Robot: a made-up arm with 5 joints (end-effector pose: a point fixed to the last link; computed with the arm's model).
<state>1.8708 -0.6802 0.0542 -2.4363 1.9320</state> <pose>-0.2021 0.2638 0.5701 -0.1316 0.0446 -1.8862</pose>
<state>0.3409 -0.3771 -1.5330 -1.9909 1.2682</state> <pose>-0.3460 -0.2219 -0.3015 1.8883 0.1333 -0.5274</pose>
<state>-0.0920 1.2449 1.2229 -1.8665 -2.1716</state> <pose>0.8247 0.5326 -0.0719 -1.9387 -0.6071 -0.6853</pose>
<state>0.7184 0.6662 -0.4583 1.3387 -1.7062</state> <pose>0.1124 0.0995 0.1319 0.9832 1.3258 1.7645</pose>
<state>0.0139 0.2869 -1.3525 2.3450 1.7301</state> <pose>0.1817 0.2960 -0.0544 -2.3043 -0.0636 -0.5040</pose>
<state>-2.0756 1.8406 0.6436 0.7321 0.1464</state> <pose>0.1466 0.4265 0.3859 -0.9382 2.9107 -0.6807</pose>
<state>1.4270 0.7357 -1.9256 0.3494 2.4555</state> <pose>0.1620 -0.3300 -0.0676 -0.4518 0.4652 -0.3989</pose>
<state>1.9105 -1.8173 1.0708 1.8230 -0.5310</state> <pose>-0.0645 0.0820 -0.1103 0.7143 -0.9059 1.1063</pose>
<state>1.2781 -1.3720 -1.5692 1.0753 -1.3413</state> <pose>0.2438 -0.0791 -0.1808 -1.9938 -0.5388 -0.6472</pose>
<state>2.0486 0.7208 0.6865 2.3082 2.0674</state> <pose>-0.2315 0.1413 -0.3094 1.8021 -1.5456 -0.1180</pose>
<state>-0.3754 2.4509 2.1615 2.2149 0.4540</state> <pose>0.2719 -0.0668 0.3947 1.2341 -0.0521 1.3873</pose>
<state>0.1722 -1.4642 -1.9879 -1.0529 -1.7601</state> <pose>-0.2098 -0.4699 -0.0305 1.8045 -1.4903 1.4697</pose>
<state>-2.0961 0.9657 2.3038 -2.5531 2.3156</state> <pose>-0.2920 0.1749 0.9705 -0.4341 -0.3178 0.0059</pose>
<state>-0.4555 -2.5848 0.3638 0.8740 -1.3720</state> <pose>0.4625 0.2472 0.4751 1.5535 2.3807 -0.2024</pose>
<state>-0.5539 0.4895 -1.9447 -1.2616 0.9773</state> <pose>0.6859 -0.4923 0.1130 0.7482 -0.9607 1.4394</pose>
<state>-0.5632 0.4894 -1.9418 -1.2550 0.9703</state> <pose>0.6838 -0.4943 0.1195 0.7335 -0.9743 1.4456</pose>
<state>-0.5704 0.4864 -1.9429 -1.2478 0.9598</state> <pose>0.6823 -0.4960 0.1254 0.7186 -0.9826 1.4551</pose>
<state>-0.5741 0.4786 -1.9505 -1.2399 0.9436</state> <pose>0.6820 -0.4971 0.1302 0.7040 -0.9820 1.4704</pose>
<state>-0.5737 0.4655 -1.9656 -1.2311 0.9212</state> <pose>0.6833 -0.4973 0.1338 0.6900 -0.9710 1.4923</pose>
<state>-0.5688 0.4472 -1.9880 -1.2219 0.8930</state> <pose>0.6864 -0.4964 0.1357 0.6783 -0.9495 1.5208</pose>
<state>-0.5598 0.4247 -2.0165 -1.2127 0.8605</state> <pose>0.6914 -0.4941 0.1355 0.6702 -0.9186 1.5547</pose>
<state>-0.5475 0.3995 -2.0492 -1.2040 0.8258</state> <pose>0.6983 -0.4901 0.1333 0.6669 -0.8808 1.5920</pose>
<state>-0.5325 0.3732 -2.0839 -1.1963 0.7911</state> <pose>0.7066 -0.4846 0.1285 0.6695 -0.8388 1.6303</pose>
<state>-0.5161 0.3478 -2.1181 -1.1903 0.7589</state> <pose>0.7155 -0.4779 0.1215 0.6778 -0.7959 1.6666</pose>
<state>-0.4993 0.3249 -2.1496 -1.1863 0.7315</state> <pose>0.7243 -0.4707 0.1126 0.6909 -0.7549 1.6982</pose>
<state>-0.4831 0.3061 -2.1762 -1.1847 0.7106</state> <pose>0.7320 -0.4637 0.1026 0.7075 -0.7186 1.7225</pose>
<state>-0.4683 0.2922 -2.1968 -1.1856 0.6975</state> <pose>0.7382 -0.4575 0.0922 0.7258 -0.6882 1.7379</pose>
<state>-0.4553 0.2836 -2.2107 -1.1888 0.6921</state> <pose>0.7425 -0.4527 0.0820 0.7442 -0.6647 1.7443</pose>
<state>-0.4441 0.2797 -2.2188 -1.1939 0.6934</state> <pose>0.7451 -0.4493 0.0727 0.7617 -0.6472 1.7429</pose>
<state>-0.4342 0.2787 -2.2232 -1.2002 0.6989</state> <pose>0.7467 -0.4468 0.0640 0.7785 -0.6335 1.7366</pose>
